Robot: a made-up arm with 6 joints.
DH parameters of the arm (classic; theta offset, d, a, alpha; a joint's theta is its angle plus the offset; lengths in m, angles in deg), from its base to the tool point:
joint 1: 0 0.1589 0 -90
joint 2: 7.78 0 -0.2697 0
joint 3: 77.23 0 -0.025 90
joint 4: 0 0.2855 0 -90
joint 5: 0 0 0.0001 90
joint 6: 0 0.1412 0 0
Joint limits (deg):
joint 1: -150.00..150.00
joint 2: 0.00..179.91
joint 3: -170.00..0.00
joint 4: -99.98..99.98
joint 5: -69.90..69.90
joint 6: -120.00..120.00
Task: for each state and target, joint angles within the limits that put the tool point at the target. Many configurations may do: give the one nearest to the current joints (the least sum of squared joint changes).
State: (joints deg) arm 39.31 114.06 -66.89 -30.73 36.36 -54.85
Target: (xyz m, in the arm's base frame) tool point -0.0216 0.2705 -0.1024
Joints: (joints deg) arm 98.46 138.97 -55.78 -15.94 28.31 -54.85
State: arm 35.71 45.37 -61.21 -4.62 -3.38 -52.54
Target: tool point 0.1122 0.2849 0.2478
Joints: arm 68.63 63.54 -33.72 -3.35 4.58 -52.54
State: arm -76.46 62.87 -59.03 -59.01 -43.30 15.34
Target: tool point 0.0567 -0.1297 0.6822
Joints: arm -91.70 48.25 -79.42 -49.08 -34.60 15.34
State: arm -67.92 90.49 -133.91 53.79 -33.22 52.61
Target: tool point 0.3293 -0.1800 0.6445
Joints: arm -22.49 84.71 -103.16 53.75 -20.78 52.61
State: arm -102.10 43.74 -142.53 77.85 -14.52 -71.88
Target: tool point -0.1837 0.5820 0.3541
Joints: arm -83.46 16.99 -170.00 74.83 -58.56 -71.88
